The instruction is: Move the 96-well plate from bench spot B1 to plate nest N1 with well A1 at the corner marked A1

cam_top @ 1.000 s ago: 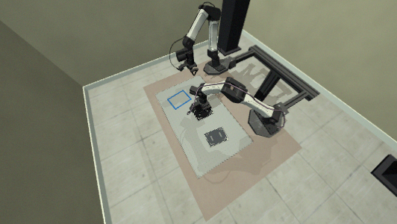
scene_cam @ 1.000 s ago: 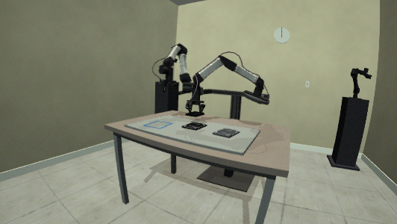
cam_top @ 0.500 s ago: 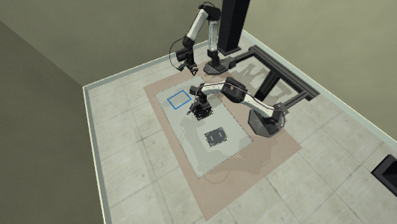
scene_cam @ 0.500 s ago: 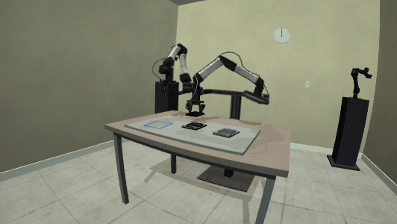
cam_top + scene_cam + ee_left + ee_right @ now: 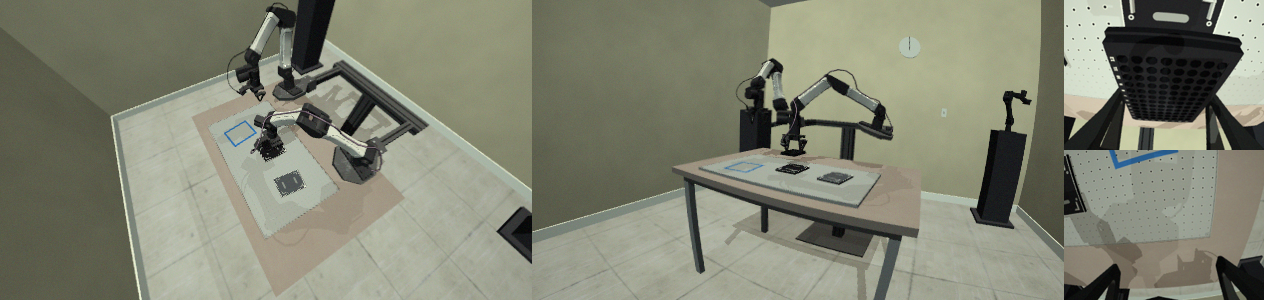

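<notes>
Right now my left hand is right at the black 96-well plate. The rest, counted from my left hand: grey nest (20 mm ahead, 260 mm to the left, 90 mm below); then A1 label (50 mm behind, 320 mm to the left, 90 mm below).
</notes>
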